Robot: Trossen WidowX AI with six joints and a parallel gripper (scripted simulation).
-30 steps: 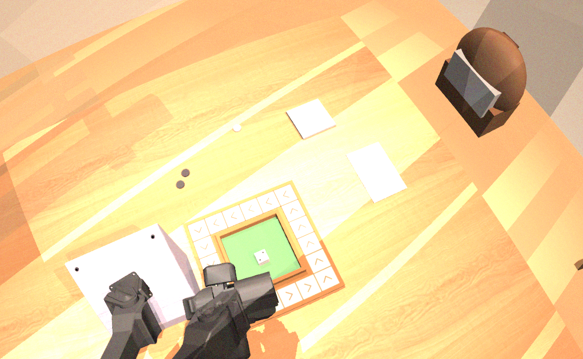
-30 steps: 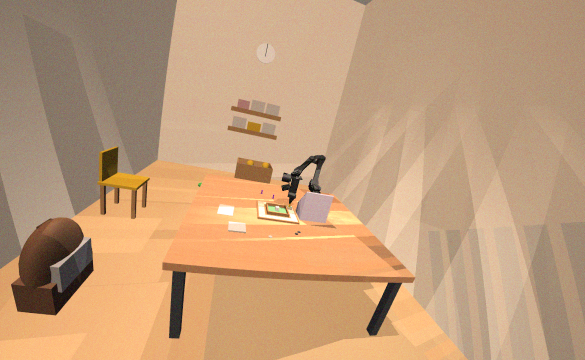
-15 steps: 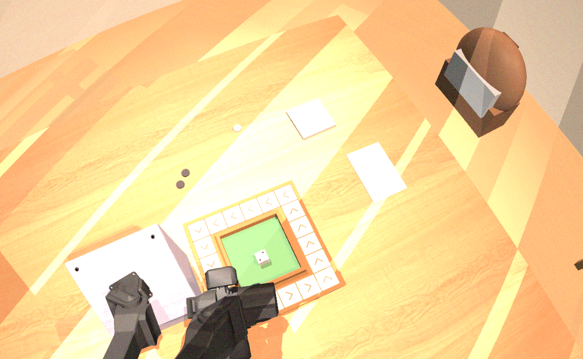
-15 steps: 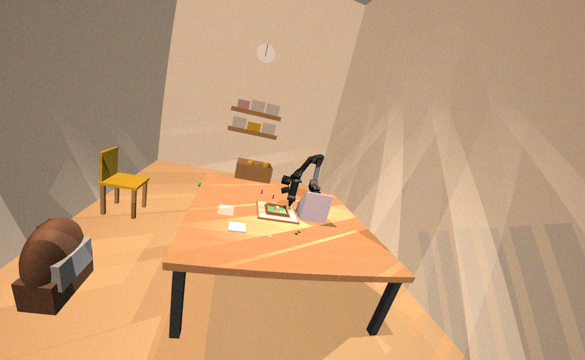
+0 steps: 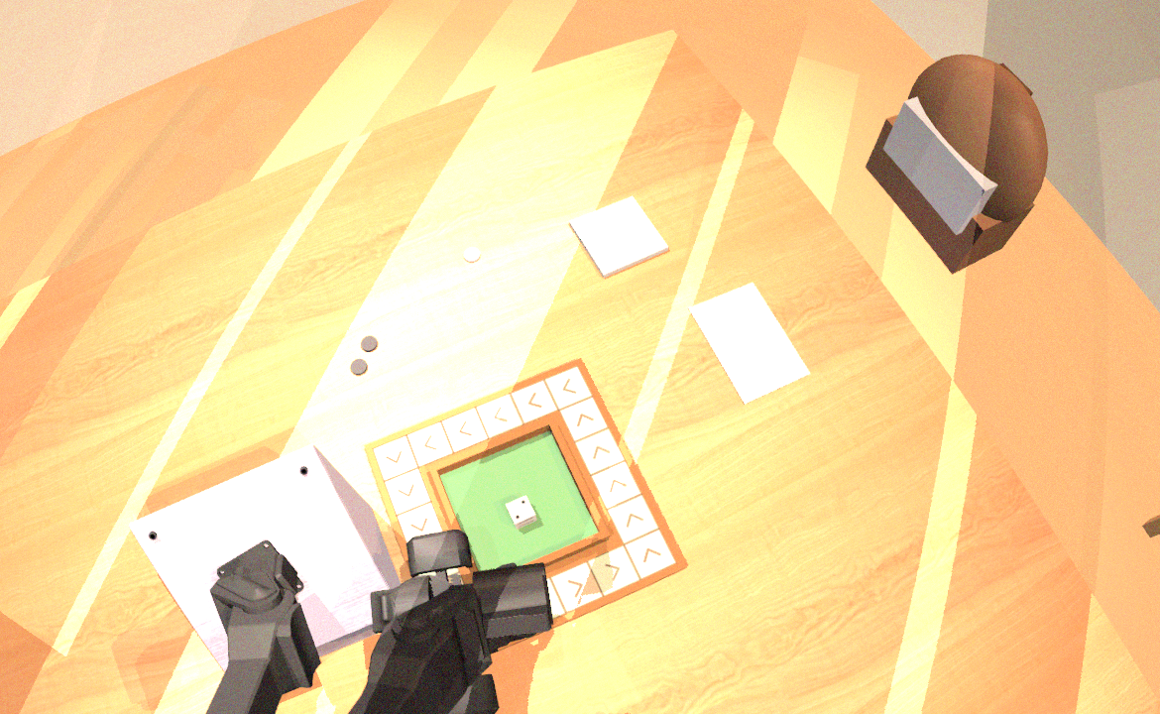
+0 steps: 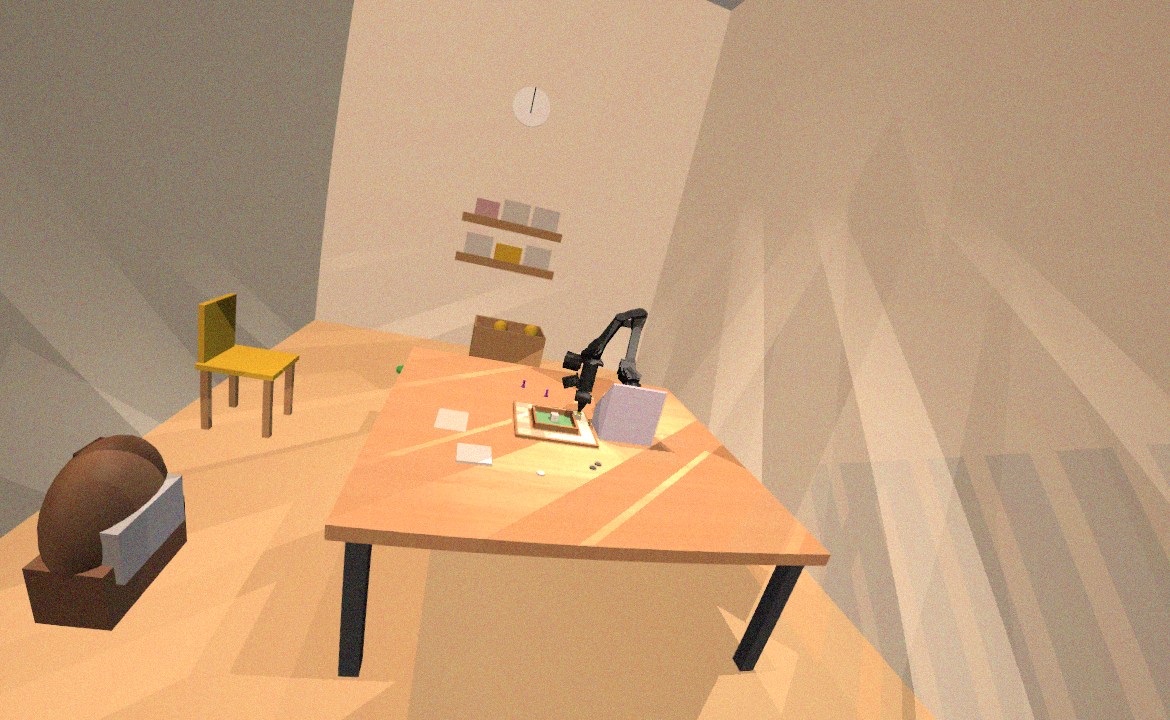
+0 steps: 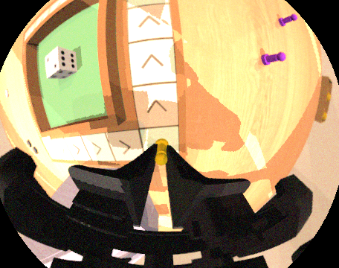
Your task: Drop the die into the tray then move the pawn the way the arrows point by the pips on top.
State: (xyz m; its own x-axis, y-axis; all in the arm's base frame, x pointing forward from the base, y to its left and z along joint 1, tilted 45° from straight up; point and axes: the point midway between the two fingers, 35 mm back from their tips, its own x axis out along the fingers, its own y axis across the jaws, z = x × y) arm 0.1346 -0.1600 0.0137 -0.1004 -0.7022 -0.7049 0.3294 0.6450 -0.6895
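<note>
Now: the white die 12 cm ahead of my gripper tip, 9 cm to the left of it and 1 cm above it. From my gripper tip the other things lie so: white disc: 44 cm to the left, 24 cm ahead, 2 cm below; then dice tray: 12 cm ahead, 10 cm to the left, 1 cm below; then yellow pawn: 1 cm above.
</note>
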